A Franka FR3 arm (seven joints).
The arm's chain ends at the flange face. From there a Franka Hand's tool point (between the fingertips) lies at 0.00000 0.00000 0.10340 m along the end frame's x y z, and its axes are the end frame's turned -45 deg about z.
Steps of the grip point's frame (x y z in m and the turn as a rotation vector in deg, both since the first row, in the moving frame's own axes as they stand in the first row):
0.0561 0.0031 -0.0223 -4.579 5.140 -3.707
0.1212 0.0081 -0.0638 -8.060 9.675 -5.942
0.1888 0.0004 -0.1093 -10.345 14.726 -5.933
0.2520 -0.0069 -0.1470 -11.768 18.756 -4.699
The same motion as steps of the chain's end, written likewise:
0.0295 -0.0364 -0.0216 0.397 6.872 -3.707
0.0691 -0.0768 -0.0613 1.142 12.541 -5.942
0.1027 -0.1261 -0.1042 3.098 17.728 -5.933
0.1357 -0.1728 -0.1394 4.941 21.584 -4.699

